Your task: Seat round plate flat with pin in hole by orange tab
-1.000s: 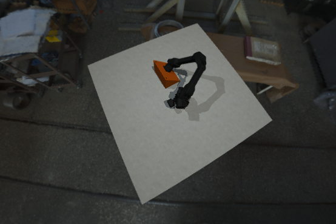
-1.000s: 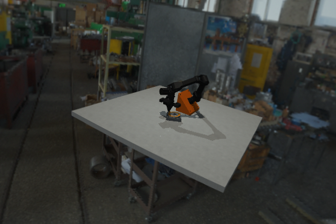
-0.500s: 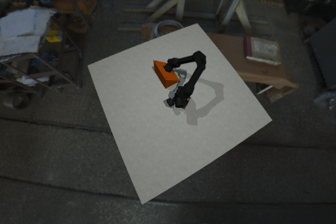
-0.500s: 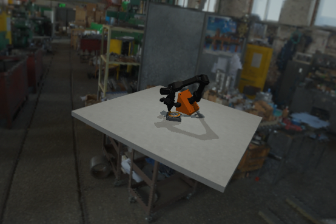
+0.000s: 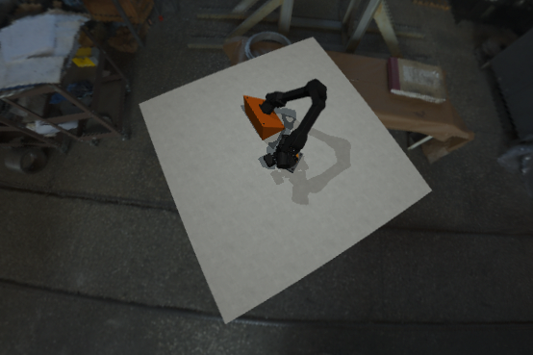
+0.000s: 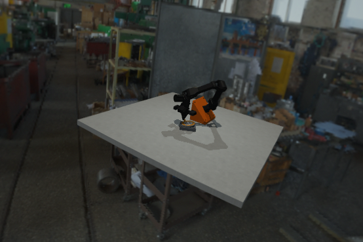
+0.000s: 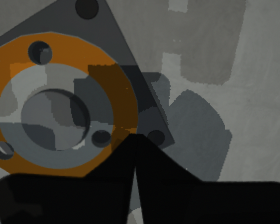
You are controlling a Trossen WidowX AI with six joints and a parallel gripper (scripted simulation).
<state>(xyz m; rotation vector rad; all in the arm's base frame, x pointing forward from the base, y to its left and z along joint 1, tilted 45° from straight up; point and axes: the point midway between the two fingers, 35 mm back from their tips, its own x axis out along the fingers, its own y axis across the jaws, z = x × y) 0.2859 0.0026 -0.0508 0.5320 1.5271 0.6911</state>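
Now: the round plate 3 cm to the left of my gripper tip and 1 cm below it.
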